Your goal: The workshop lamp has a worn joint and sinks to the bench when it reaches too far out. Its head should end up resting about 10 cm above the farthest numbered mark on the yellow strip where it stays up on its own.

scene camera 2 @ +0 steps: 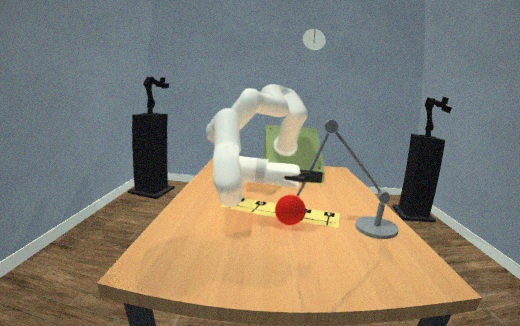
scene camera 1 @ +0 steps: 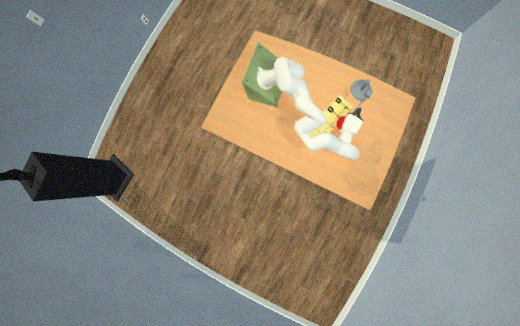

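Pixels of known places: gripper, fingertip midpoint: [scene camera 2: 321, 177] [scene camera 1: 359, 108]; arm's base at its link origin: [scene camera 2: 285, 146] [scene camera 1: 265, 79].
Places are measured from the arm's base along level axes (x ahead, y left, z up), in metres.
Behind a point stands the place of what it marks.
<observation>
The lamp's red round head [scene camera 1: 342, 123] {x 0.569, y 0.063, z -0.074 m} [scene camera 2: 290, 210] {x 0.629, y 0.089, z -0.097 m} hangs low, in front of the yellow strip [scene camera 1: 314, 133] {x 0.456, y -0.073, z -0.164 m} [scene camera 2: 334, 223] {x 0.546, y 0.245, z -0.163 m} in scene camera 2. The strip lies flat with several marks; the arm covers part of it in scene camera 1 and the head hides part in scene camera 2. Their numbers are too blurred to read surely. The grey lamp base [scene camera 1: 361, 90] {x 0.562, y 0.387, z -0.145 m} [scene camera 2: 376, 228] {x 0.587, y 0.390, z -0.151 m} stands upright; two thin rods meet at a high elbow joint [scene camera 2: 331, 126] {x 0.590, y 0.188, z 0.168 m}. My gripper [scene camera 1: 359, 111] {x 0.598, y 0.174, z 0.010 m} [scene camera 2: 321, 176] {x 0.598, y 0.174, z 0.010 m} is shut and empty, level, above the head's height. Its black fingers cross the outer rod in scene camera 2; contact is unclear.
The white arm [scene camera 1: 310, 106] {x 0.367, y -0.103, z 0.272 m} [scene camera 2: 227, 150] {x 0.678, y -0.102, z 0.080 m} reaches from the green mount block [scene camera 1: 254, 59] {x -0.106, y 0.048, z 0.085 m} [scene camera 2: 312, 137] {x -0.095, y 0.139, z 0.050 m} over the wooden table [scene camera 1: 300, 165] {x 0.502, y -0.311, z -0.164 m} [scene camera 2: 200, 270] {x 0.922, y -0.089, z -0.164 m}. Black pedestals [scene camera 2: 150, 150] [scene camera 2: 424, 175] stand beyond the table sides. Another black pedestal [scene camera 1: 75, 175] shows in scene camera 1.
</observation>
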